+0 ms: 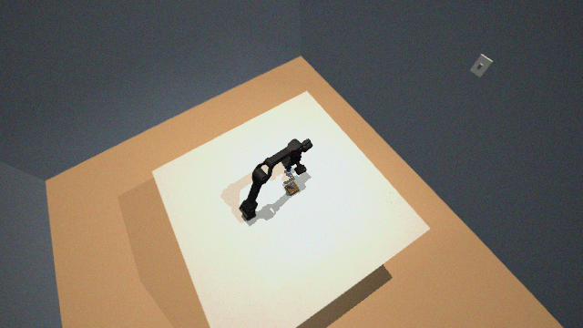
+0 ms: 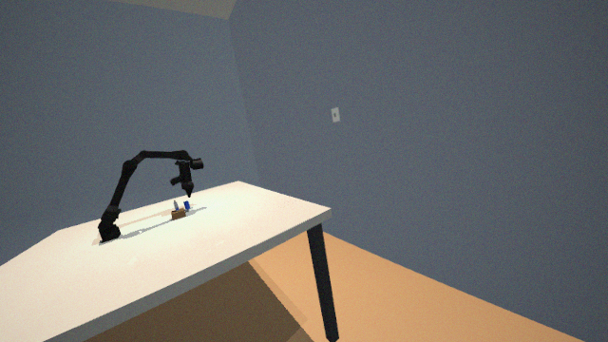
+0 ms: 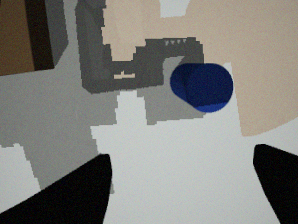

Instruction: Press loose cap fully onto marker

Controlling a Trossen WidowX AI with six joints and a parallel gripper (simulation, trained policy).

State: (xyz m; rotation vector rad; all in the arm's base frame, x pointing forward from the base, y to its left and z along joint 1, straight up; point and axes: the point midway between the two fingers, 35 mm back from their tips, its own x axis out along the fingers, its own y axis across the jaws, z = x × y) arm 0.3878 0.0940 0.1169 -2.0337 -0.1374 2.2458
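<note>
Right now my gripper tip is 2 cm past the blue cap, 3 cm to the right of it and 6 cm above it. Also, from my gripper tip: brown holder block (8 cm behind, 10 cm to the right, 6 cm below).
</note>
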